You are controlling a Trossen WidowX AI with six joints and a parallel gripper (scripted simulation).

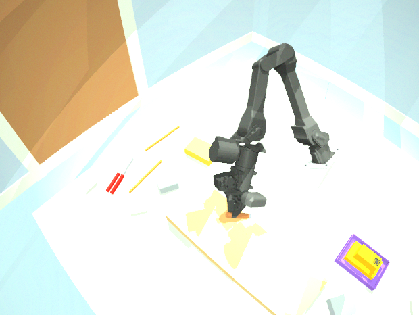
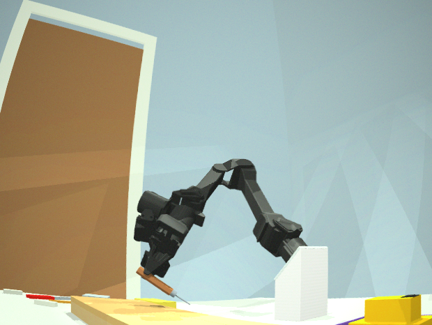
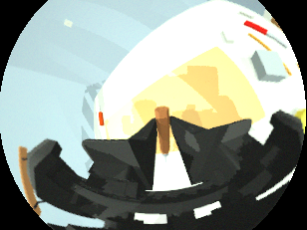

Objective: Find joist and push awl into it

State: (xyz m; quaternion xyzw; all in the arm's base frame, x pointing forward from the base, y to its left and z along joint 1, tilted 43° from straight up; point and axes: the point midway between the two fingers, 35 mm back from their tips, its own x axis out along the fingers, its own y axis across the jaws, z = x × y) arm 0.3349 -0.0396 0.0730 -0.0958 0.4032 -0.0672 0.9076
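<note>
The awl is 40 mm behind my gripper tip, 30 mm below it and 20 mm to the left of it. The rest, counted from my gripper tip: purple tray: 400 mm to the left, 240 mm behind, 90 mm below; then yellow block: 300 mm to the right, 130 mm behind, 90 mm below; then yellow stud finder: 410 mm to the left, 240 mm behind, 60 mm below.
</note>
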